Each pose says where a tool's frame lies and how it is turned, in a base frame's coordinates. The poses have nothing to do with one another.
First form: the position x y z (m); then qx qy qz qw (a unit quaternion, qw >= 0).
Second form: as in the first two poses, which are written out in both.
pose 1, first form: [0.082 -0.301 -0.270 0.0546 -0.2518 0.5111 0.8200]
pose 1, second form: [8.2 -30.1 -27.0 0.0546 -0.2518 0.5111 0.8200]
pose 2, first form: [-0.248 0.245 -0.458 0.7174 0.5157 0.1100 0.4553]
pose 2, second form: [-24.8 24.5 -45.8 0.7174 0.5157 0.1100 0.4553]
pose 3, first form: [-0.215 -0.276 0.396 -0.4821 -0.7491 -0.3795 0.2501]
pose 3, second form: [-21.5 -27.6 39.6 -0.4821 -0.7491 -0.3795 0.2501]
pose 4, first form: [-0.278 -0.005 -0.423 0.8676 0.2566 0.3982 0.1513]
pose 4, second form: [-27.8 -0.5 -42.3 0.8676 0.2566 0.3982 0.1513]
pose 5, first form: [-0.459 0.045 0.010 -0.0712 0.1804 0.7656 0.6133]
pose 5, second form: [-45.9 4.5 1.0 -0.0712 0.1804 0.7656 0.6133]
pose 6, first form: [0.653 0.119 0.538 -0.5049 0.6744 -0.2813 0.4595]
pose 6, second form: [65.3 11.9 53.8 -0.5049 0.6744 -0.2813 0.4595]
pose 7, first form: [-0.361 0.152 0.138 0.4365 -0.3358 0.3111 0.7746]
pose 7, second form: [-36.1 15.2 13.8 0.4365 -0.3358 0.3111 0.7746]
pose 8, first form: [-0.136 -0.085 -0.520 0.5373 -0.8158 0.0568 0.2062]
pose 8, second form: [-13.6 -8.5 -52.0 0.5373 -0.8158 0.0568 0.2062]
